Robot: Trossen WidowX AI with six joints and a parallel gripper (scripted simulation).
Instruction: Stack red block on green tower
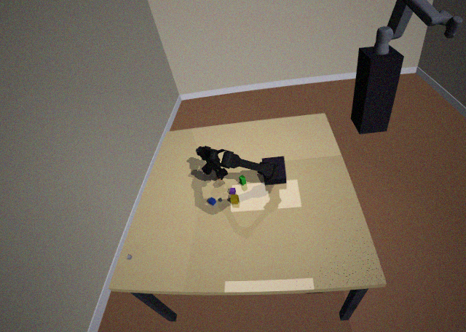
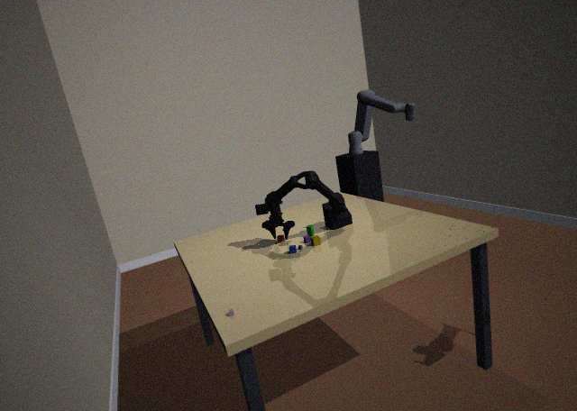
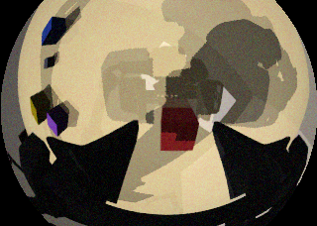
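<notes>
My gripper tip is 90 mm past the purple block, 140 mm to the right of it and 10 mm below it. From my gripper tip the other things lie so: red block (10 mm above); yellow block (110 mm behind, 210 mm to the left, 10 mm above); blue block (30 mm ahead, 200 mm to the left, 10 mm above).
</notes>
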